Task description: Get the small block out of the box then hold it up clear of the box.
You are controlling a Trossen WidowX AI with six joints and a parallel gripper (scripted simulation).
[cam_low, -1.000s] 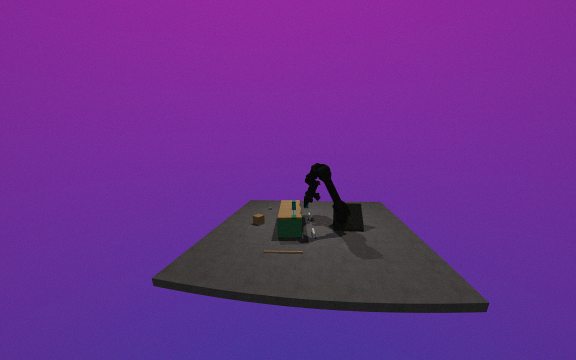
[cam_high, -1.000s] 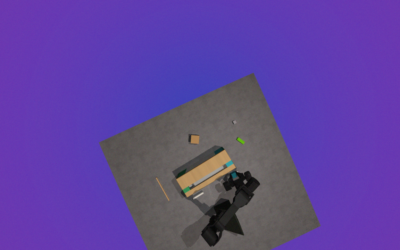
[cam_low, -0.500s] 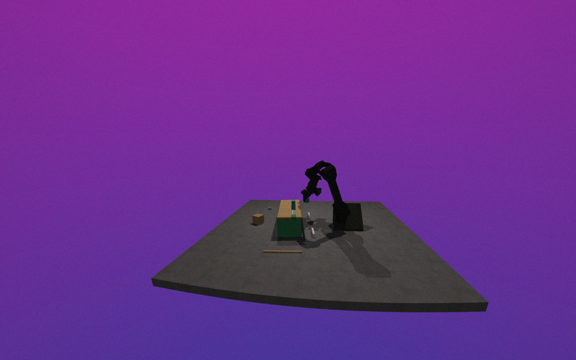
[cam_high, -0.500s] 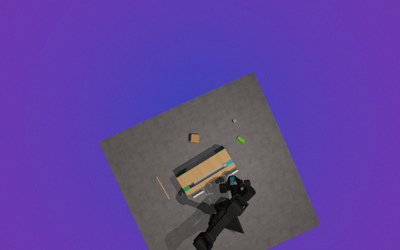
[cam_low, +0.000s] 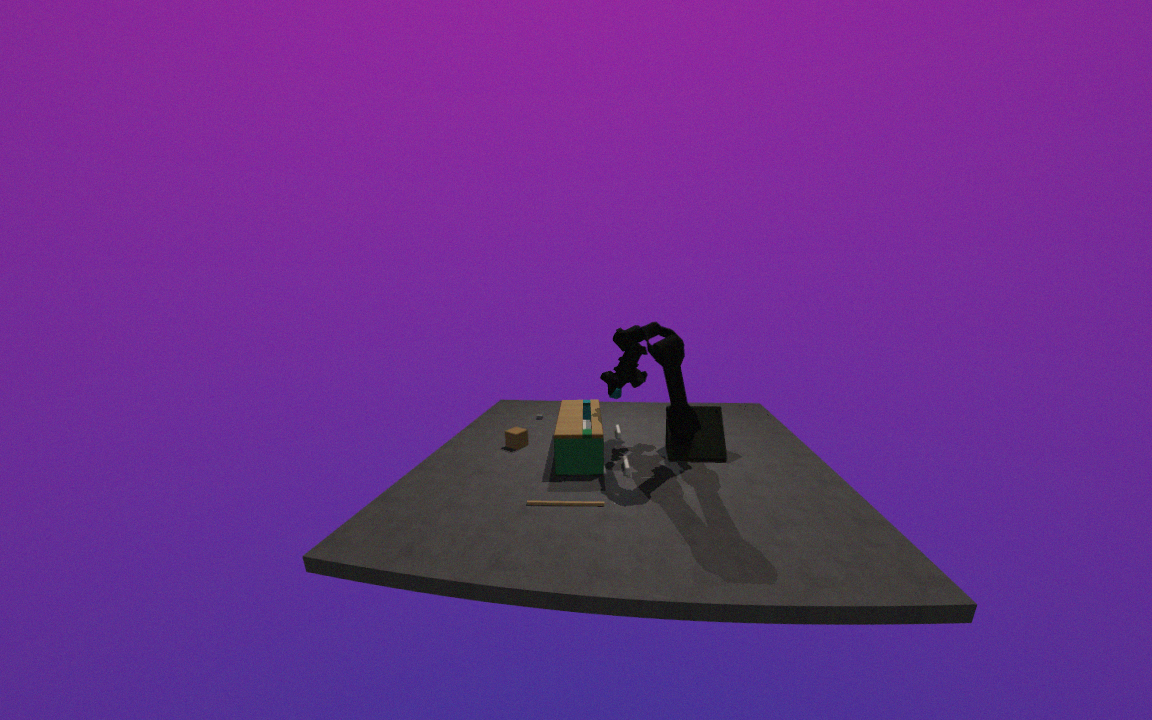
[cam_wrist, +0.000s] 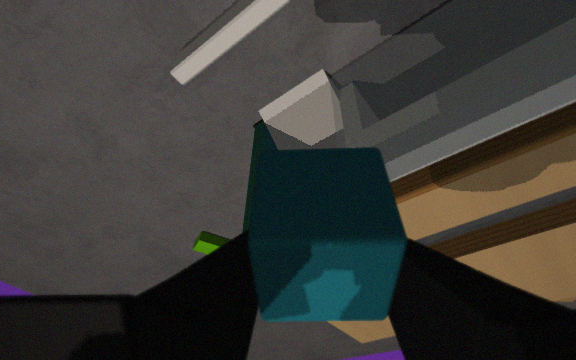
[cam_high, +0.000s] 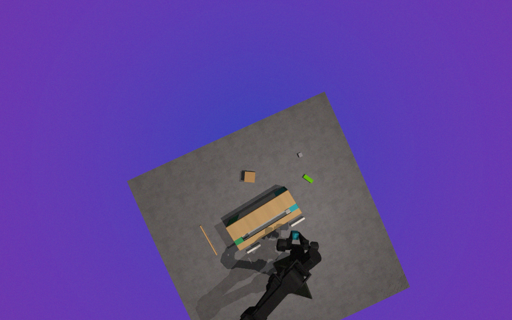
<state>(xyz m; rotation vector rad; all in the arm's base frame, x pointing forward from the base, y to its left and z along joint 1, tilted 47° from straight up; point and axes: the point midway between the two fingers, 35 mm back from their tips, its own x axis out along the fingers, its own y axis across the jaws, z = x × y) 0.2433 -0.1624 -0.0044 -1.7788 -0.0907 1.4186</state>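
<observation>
My gripper tip is 1 cm to the right of the teal block, 1 cm below it and 1 cm past it. Round my gripper tip: tan cube (33 cm ahead, 14 cm below, 13 cm to the left); box (12 cm to the left, 11 cm below, 6 cm ahead); thin wooden stick (49 cm to the left, 17 cm below, 5 cm ahead).
</observation>
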